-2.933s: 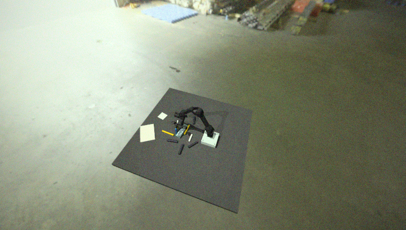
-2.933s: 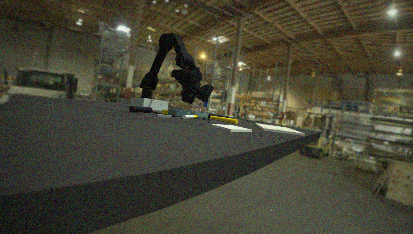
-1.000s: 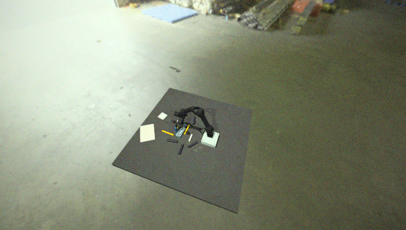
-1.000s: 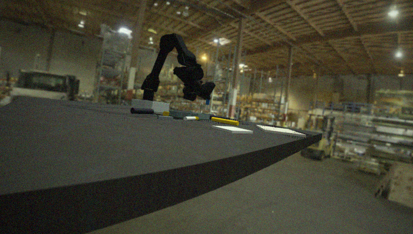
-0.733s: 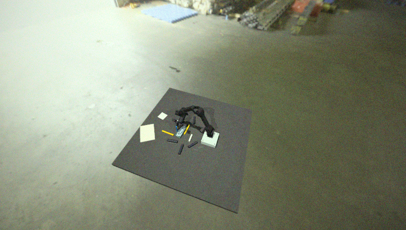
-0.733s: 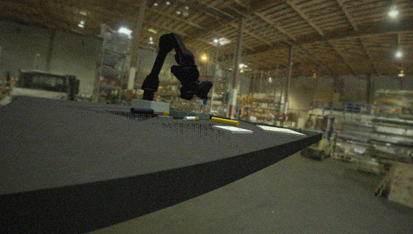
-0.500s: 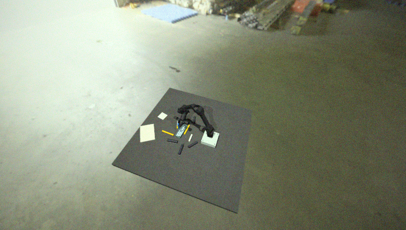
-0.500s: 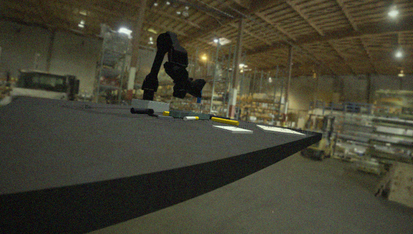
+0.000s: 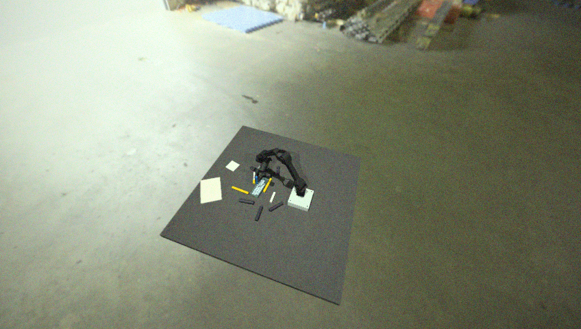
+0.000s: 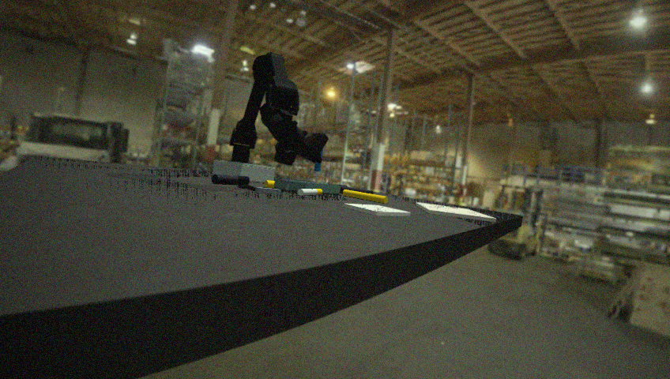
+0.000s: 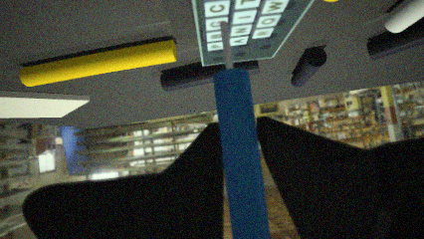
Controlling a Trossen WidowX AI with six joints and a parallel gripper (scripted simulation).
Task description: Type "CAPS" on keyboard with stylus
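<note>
Now: gripper tip 6 cm short of the white marker, 7 cm to the left of it and 8 cm above it. Round my gripper tip: blue stylus (1 cm below); then yellow cylinder (13 cm ahead, 7 cm to the left, 8 cm below).
</note>
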